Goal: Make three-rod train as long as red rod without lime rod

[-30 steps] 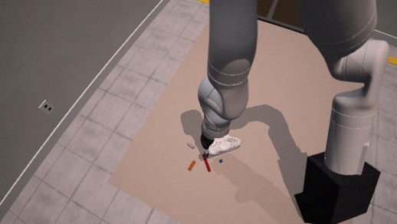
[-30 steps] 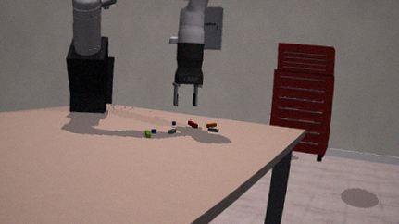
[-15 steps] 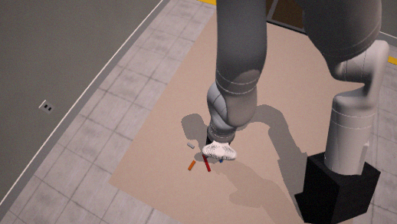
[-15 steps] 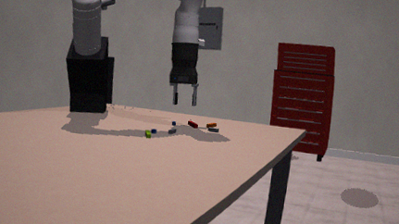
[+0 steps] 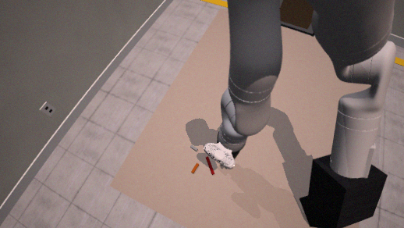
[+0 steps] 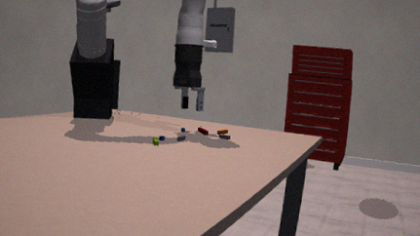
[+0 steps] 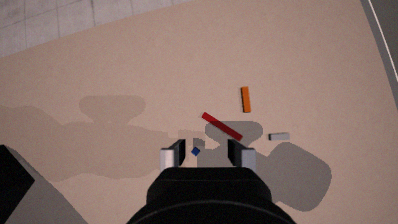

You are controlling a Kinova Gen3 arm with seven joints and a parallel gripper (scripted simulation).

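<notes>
Now: hand 3 cm short of the red rod, 2 cm to the right of it and 8 cm above it. From my hand the other things lie so: orange rod 8 cm ahead, 5 cm to the left, 8 cm below; lime rod 3 cm ahead, 21 cm to the right, 8 cm below.
</notes>
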